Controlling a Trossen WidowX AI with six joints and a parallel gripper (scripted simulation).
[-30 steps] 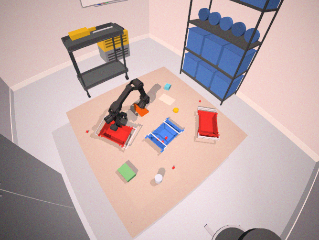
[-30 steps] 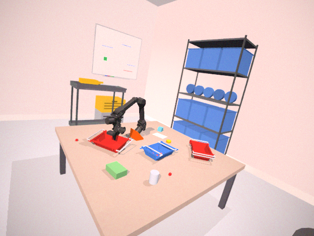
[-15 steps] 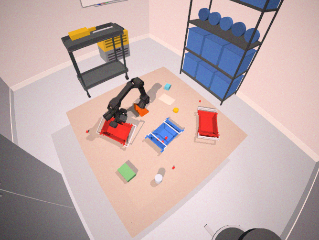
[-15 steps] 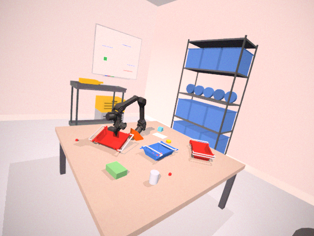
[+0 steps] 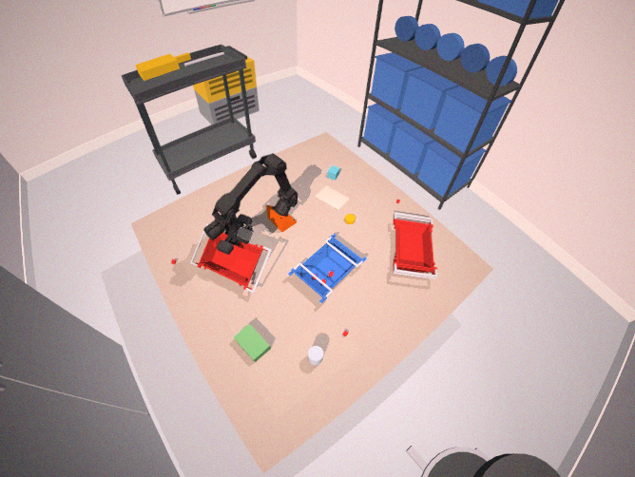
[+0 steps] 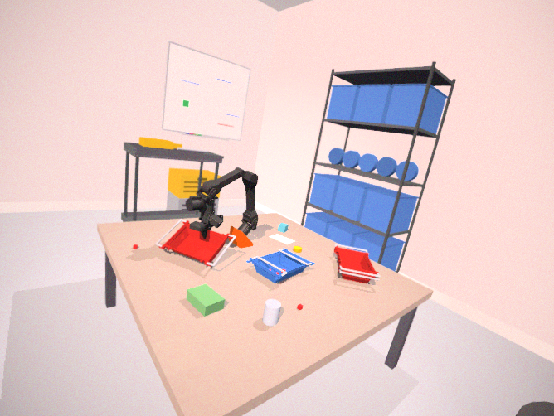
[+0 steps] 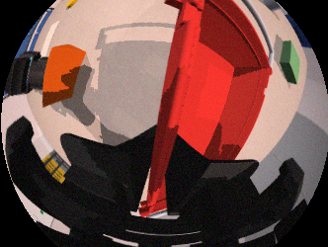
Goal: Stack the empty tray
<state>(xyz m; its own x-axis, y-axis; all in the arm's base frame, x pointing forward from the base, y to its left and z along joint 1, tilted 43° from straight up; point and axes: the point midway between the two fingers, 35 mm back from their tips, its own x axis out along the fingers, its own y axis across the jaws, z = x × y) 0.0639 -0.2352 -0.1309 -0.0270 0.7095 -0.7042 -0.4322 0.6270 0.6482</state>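
My gripper tip is 3 cm short of the red tray and 7 cm to the left of it. Also, from my gripper tip: cream pad (1 cm behind, 55 cm to the left, 8 cm below); yellow puck (16 cm ahead, 52 cm to the left, 7 cm below); green block (37 cm ahead, 19 cm to the right, 6 cm below).
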